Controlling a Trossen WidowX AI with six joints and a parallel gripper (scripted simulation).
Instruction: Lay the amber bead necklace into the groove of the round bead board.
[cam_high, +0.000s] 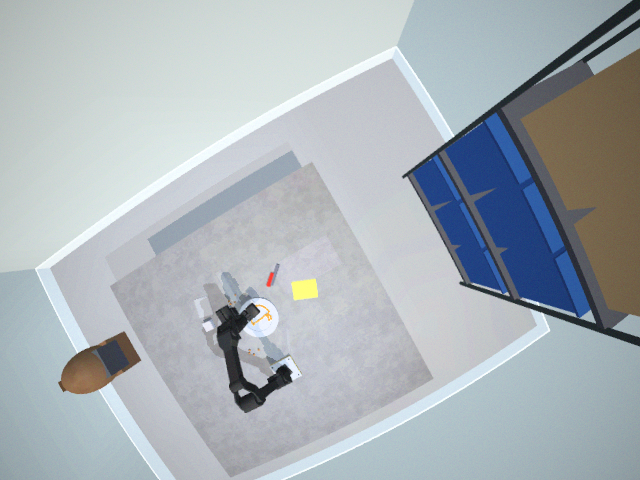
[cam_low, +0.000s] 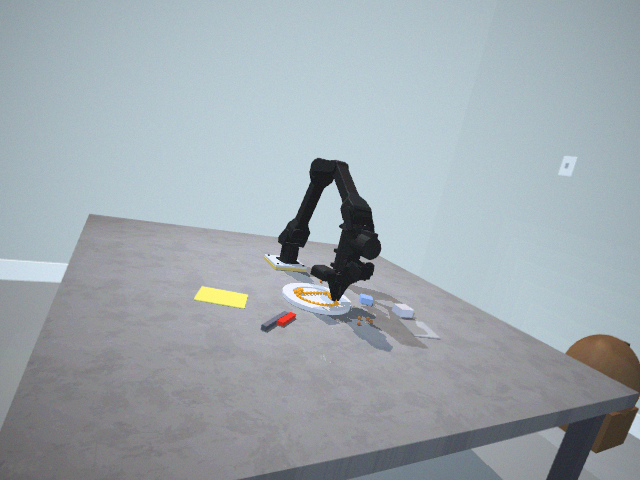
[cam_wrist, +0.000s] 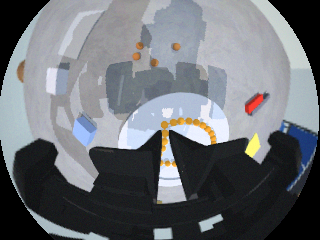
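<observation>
The round white bead board lies 50 mm behind my gripper tip, 30 mm to the right of it and 10 mm below it. From my gripper tip the other things lie so: white block: 90 mm ahead, 200 mm to the left; blue block: 10 mm behind, 140 mm to the left, 10 mm below; grey tool: 60 mm ahead, 220 mm to the right, 10 mm below.
</observation>
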